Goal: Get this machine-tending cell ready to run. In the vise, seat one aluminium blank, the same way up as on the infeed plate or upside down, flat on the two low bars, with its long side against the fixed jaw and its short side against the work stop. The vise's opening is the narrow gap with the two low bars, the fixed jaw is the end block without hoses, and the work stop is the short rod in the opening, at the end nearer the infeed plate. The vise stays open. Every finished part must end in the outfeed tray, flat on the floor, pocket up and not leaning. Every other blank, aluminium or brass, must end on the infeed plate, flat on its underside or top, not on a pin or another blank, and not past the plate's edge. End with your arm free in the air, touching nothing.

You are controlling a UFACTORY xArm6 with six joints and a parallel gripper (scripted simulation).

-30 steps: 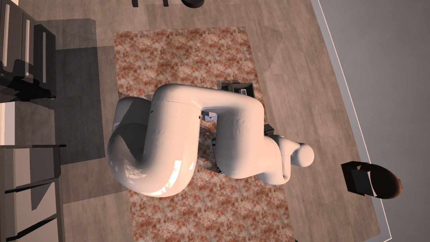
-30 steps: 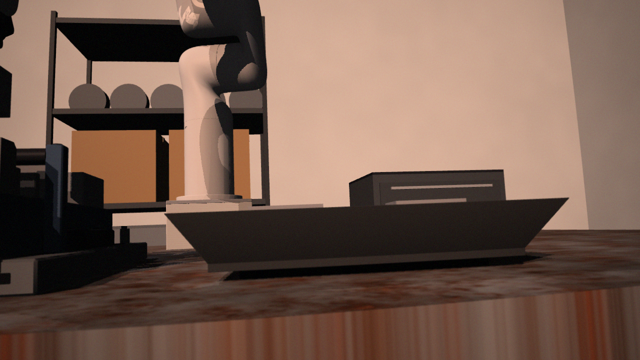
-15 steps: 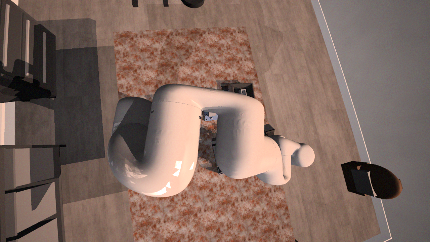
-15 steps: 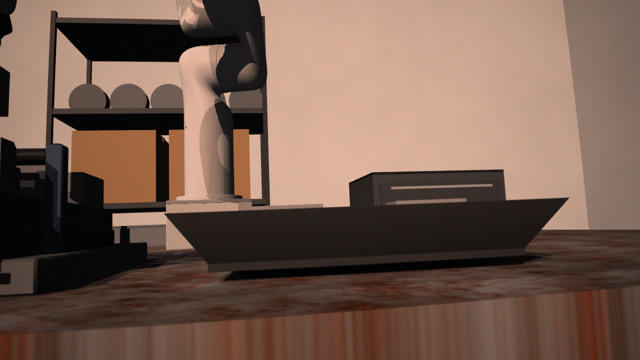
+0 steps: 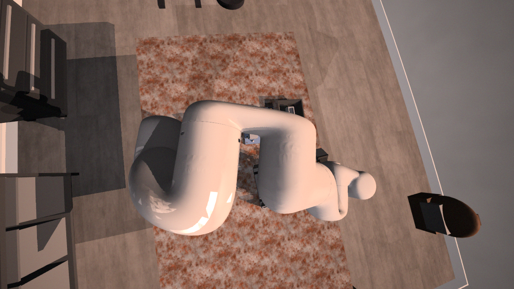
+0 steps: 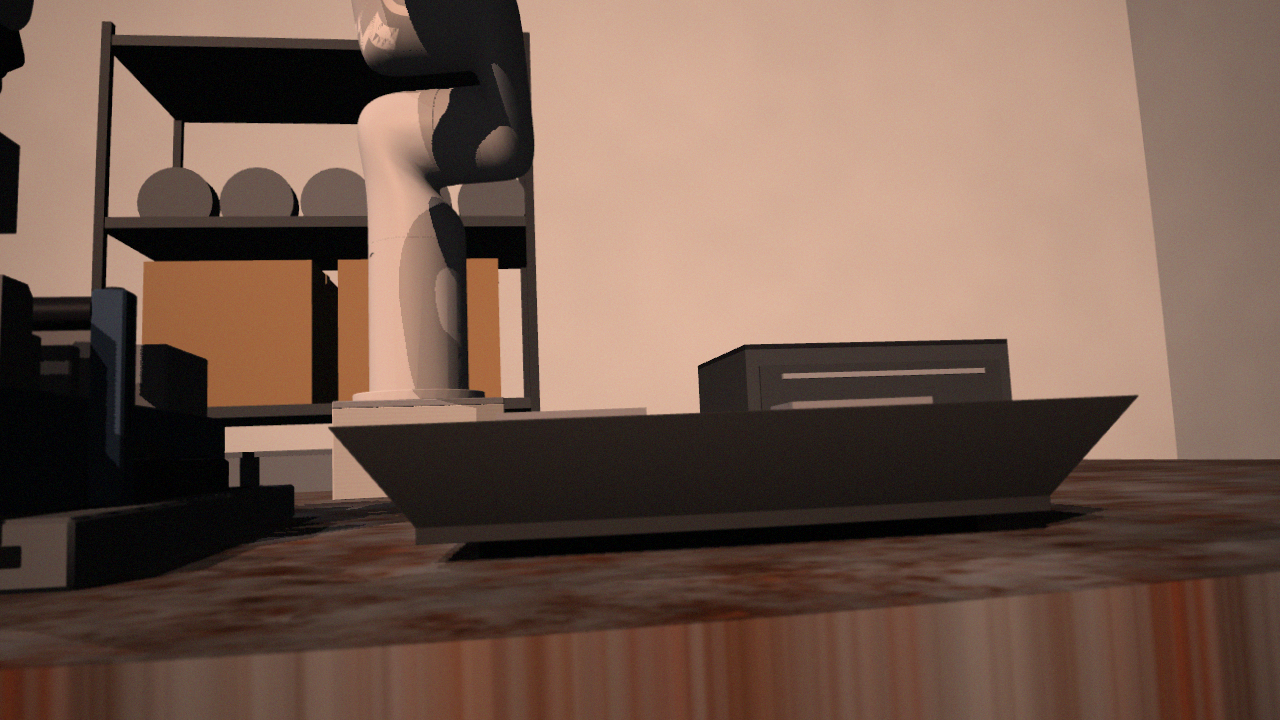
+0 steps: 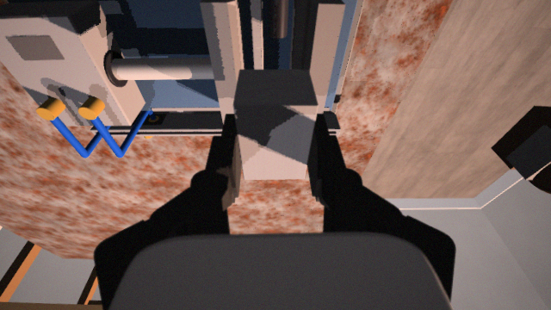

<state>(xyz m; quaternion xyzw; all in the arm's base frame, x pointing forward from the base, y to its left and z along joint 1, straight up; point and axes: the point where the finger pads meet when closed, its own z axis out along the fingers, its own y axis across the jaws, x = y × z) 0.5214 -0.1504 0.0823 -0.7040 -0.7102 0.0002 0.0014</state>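
Now: hand 9 cm past the vise piston rod, 1 cm to the right of it and 9 cm above it. From my hand the other things lie so: vise body: 7 cm behind, 1 cm to the left, 13 cm below; then brass blank: 9 cm behind, 35 cm to the left, 14 cm below.
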